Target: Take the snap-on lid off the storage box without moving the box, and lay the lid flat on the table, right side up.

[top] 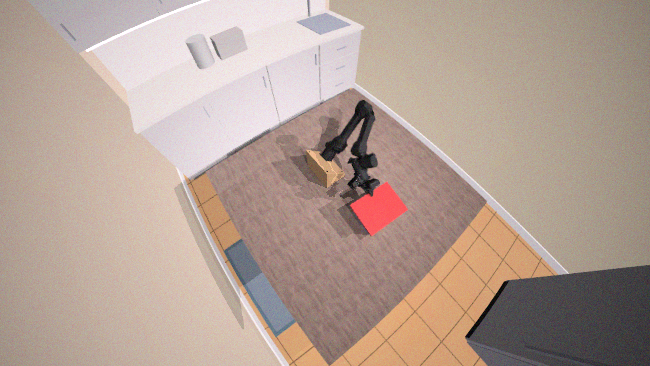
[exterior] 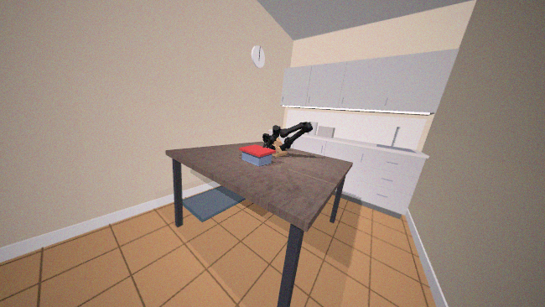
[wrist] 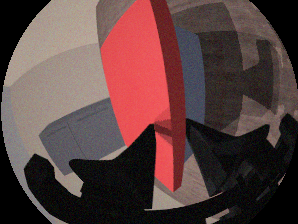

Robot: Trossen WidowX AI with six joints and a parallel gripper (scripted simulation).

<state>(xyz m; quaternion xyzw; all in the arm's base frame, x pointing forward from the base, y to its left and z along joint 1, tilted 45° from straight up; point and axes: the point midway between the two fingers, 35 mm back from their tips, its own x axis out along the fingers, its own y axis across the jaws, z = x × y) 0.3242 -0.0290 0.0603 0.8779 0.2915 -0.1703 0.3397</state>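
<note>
My gripper tip is now 8 cm short of the red lid and 1 cm to the left of it. Also, from my gripper tip: blue storage box (8 cm ahead, 5 cm below, 1 cm to the right).
</note>
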